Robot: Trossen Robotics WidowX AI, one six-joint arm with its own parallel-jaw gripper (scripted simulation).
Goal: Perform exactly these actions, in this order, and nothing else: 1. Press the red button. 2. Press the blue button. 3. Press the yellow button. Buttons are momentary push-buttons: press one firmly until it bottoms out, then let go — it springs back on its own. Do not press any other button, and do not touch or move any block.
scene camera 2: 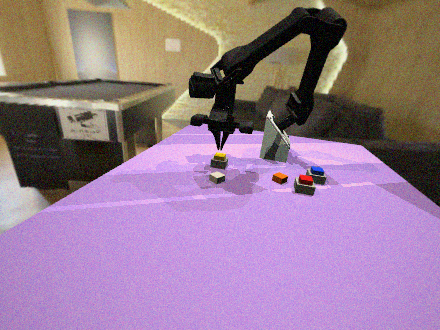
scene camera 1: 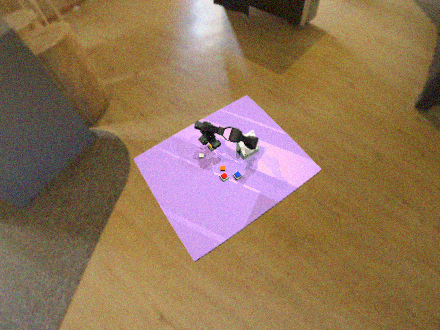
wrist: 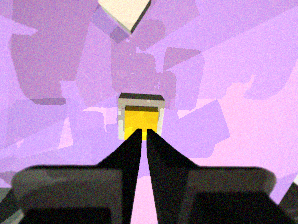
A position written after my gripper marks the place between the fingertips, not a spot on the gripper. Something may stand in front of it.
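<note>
My gripper (scene camera 2: pixel 219 150), which you'd also see in the wrist view (wrist: pixel 144 133), is shut and it's holding nothing. I can see a yellow button (wrist: pixel 145 118) as well.
</note>
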